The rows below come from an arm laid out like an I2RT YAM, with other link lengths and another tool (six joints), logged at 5 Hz.
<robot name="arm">
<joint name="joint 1" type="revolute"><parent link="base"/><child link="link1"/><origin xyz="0 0 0.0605" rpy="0 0 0"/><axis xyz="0 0 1"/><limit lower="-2.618" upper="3.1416"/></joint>
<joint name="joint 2" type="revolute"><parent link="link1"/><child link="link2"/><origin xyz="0.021 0.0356 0.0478" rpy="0 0 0"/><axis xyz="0 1 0"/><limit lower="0" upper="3.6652"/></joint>
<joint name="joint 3" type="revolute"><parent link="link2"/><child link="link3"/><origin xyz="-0.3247 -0.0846 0" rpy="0 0 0"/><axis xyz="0 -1 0"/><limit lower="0" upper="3.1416"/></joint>
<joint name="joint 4" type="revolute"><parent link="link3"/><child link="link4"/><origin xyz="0.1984 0.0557 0.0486" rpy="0 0 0"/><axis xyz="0 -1 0"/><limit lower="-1.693" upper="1.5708"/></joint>
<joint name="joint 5" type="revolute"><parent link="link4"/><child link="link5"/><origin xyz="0.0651 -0.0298 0.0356" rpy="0 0 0"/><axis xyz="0 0 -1"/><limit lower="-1.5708" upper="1.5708"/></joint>
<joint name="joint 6" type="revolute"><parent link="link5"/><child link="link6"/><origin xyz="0.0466 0 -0.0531" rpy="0 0 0"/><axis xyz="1 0 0"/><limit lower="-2.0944" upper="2.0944"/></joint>
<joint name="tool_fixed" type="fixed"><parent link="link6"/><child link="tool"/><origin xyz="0.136 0 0.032" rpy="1.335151 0.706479 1.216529"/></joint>
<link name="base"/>
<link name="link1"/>
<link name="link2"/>
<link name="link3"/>
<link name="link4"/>
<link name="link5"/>
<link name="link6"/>
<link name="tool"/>
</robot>
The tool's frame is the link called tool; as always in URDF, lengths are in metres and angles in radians.
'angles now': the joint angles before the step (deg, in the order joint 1, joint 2, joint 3, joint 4, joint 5, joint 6). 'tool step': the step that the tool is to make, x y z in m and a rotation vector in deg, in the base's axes. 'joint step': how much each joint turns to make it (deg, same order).
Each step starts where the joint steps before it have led.
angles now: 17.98, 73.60, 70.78, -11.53, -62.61, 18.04
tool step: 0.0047, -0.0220, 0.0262, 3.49, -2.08, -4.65
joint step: -4.36, -2.60, 0.01, 5.77, -0.21, 6.11
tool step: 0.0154, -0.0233, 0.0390, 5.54, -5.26, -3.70
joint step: -5.54, 0.31, -0.09, 15.72, -1.71, 10.16
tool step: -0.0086, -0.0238, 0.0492, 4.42, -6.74, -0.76
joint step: -5.85, -0.16, 1.81, 17.13, -3.59, 13.06
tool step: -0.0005, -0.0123, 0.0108, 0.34, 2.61, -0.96
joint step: -3.50, -0.15, 3.19, -1.86, -2.05, 4.37
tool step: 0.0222, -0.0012, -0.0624, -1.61, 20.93, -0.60
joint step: -0.49, 0.75, 0.87, -26.90, -0.50, -6.25
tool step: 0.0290, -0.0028, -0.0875, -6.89, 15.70, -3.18
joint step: 0.66, 5.44, -0.16, -25.53, 5.35, -16.77
